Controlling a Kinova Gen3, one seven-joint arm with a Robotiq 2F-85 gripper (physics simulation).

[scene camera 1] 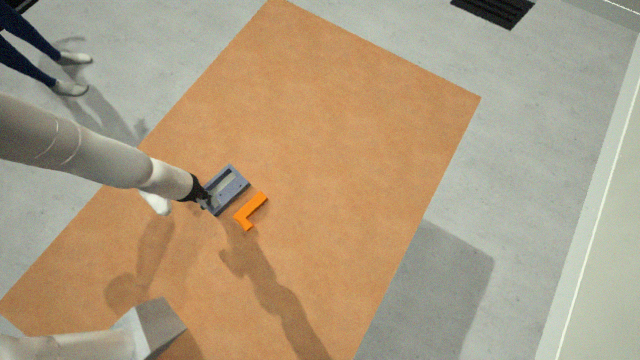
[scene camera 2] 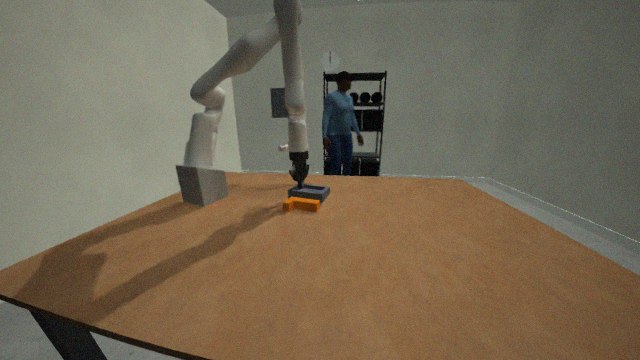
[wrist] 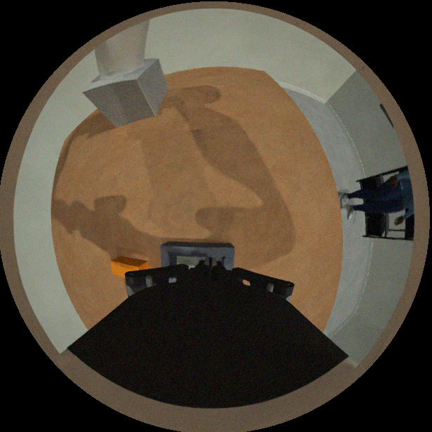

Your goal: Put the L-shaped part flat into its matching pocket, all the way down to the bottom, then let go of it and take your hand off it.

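Frame: origin at the arm's base, x left, y ahead, z down, level; metres.
Seen in the pictures: gripper, between the fingertips: (scene camera 1: 209, 195); arm's base, origin of its link: (scene camera 1: 115, 353) (scene camera 2: 199, 167).
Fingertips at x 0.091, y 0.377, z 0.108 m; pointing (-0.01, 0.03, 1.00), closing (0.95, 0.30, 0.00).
Offsets run from my fingertips to a thing's top centre. Level surfaces: height alone.
The orange L-shaped part @(dy +0.031, dx -0.144, dz -0.010 m) (scene camera 1: 254, 204) (scene camera 2: 305, 204) (wrist: 128, 266) lies flat on the table, outside the blue-grey pocket block @(dy +0.038, dx -0.026, dz -0.017 m) (scene camera 1: 233, 188) (scene camera 2: 315, 196) (wrist: 197, 247) and a small gap from it. The block's L-shaped pocket has a pale floor and holds no part where it shows. My gripper (scene camera 1: 209, 199) (scene camera 2: 300, 185) (wrist: 209, 264) is shut with nothing between its fingers. It points down at the end of the pocket that is lower left in scene camera 1. The fingertips are low, at or just inside the pocket; whether they touch it is hidden. In the wrist view the gripper hides much of the block.
The arm's grey base block (scene camera 1: 159, 320) (scene camera 2: 200, 185) (wrist: 125, 97) stands on the brown table @(dz +0.020 m) (scene camera 1: 325, 125) (scene camera 2: 375, 260) (wrist: 175, 165), away from the pocket block. A person (scene camera 2: 340, 117) stands beyond the table's far edge. The arm's shadows fall across the table.
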